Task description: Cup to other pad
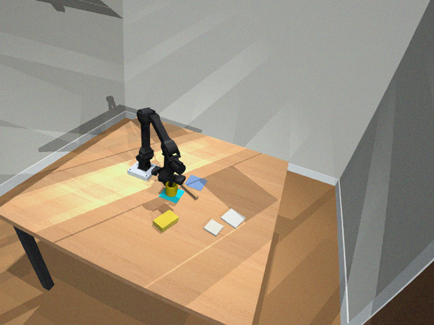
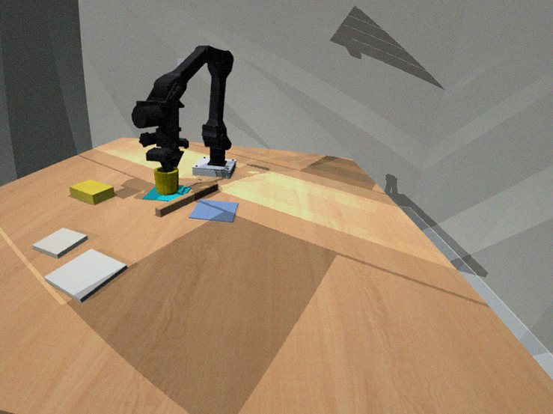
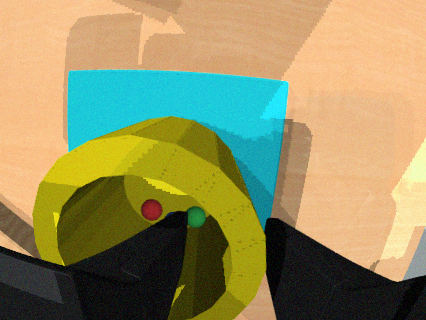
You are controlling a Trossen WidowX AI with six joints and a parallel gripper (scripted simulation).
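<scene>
My gripper tip is now 2 cm short of the yellow cup and 1 cm above it. Also, from my gripper tip: cyan pad 5 cm below, 3 cm ahead; then blue marble 3 cm below, 2 cm ahead, 1 cm to the left; then red marble 3 cm below, 3 cm ahead, 1 cm to the left.
</scene>
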